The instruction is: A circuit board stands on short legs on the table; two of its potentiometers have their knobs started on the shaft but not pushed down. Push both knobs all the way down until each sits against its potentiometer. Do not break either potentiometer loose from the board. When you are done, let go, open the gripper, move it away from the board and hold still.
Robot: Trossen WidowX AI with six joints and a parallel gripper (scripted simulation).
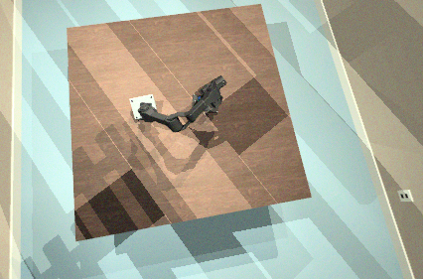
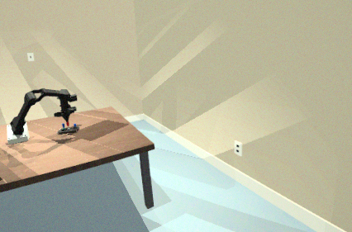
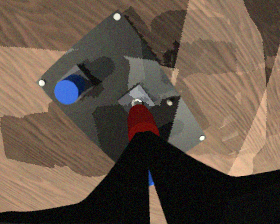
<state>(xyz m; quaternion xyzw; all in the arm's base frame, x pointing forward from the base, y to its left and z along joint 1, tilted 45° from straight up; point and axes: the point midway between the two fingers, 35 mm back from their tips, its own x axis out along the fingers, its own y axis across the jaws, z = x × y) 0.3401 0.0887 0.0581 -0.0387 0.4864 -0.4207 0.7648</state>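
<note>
My gripper tip is now 20 mm above the red knob. Also, from my gripper tip: blue knob: 40 mm behind, 30 mm to the left, 40 mm below.
</note>
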